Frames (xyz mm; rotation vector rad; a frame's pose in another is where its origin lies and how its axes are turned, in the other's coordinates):
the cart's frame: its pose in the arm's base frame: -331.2 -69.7 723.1 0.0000 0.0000 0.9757
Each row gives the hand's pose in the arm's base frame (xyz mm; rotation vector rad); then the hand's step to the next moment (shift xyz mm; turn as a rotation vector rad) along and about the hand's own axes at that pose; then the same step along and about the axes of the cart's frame.
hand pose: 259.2 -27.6 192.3 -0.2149 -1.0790 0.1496
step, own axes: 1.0 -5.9 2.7 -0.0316 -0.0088 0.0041
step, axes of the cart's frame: -5.3 -1.4 3.5 -0.0228 0.0065 -0.0230
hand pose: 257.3 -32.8 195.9 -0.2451 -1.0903 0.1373
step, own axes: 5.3 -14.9 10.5 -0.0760 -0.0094 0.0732
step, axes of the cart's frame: -13.7 -0.8 13.1 -0.0702 0.0732 -0.0307
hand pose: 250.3 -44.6 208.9 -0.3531 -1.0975 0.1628
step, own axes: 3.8 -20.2 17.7 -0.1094 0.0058 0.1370
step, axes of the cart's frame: -20.1 4.4 17.6 -0.0962 0.1416 -0.0382
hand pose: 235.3 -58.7 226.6 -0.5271 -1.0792 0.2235
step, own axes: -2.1 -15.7 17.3 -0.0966 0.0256 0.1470
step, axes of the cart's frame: -17.4 9.3 12.7 -0.0760 0.1569 -0.0347
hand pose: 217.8 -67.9 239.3 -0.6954 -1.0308 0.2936
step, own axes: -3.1 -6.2 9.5 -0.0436 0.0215 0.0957
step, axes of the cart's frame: -7.9 7.1 5.0 -0.0323 0.1016 -0.0126
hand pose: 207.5 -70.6 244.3 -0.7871 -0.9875 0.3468
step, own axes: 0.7 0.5 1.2 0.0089 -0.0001 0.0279
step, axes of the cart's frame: 0.7 1.2 0.4 0.0037 0.0254 0.0142
